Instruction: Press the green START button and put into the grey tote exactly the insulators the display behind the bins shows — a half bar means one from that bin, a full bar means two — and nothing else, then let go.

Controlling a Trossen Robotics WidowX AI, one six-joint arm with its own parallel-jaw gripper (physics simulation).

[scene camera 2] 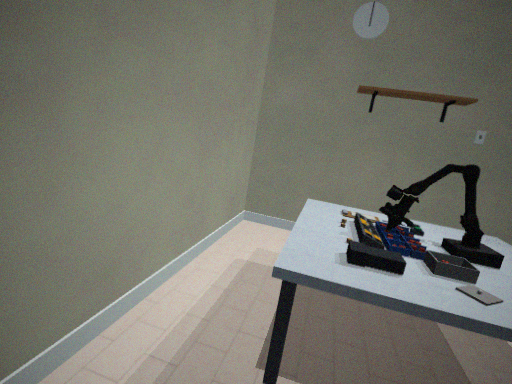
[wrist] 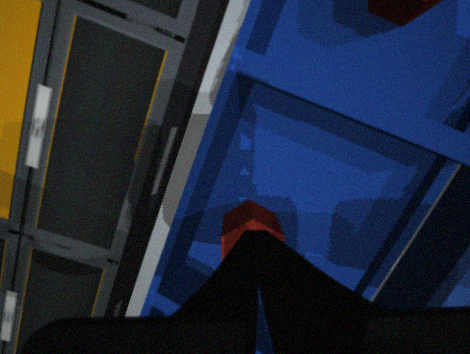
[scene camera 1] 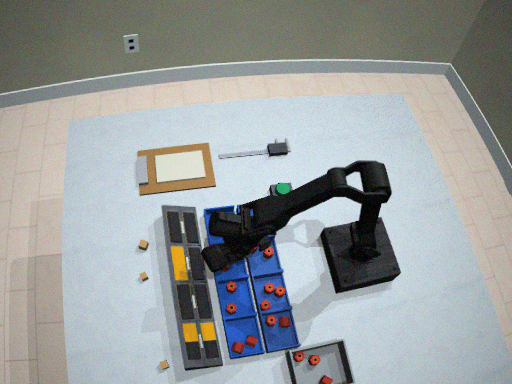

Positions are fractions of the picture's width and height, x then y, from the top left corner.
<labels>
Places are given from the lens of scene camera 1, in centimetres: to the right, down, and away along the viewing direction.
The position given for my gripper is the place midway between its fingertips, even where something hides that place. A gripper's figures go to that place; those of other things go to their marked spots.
my gripper (scene camera 1: 0.44, 0.68): -8, 19, 112
display (scene camera 1: 0.42, 0.94): -10, 42, 97
</labels>
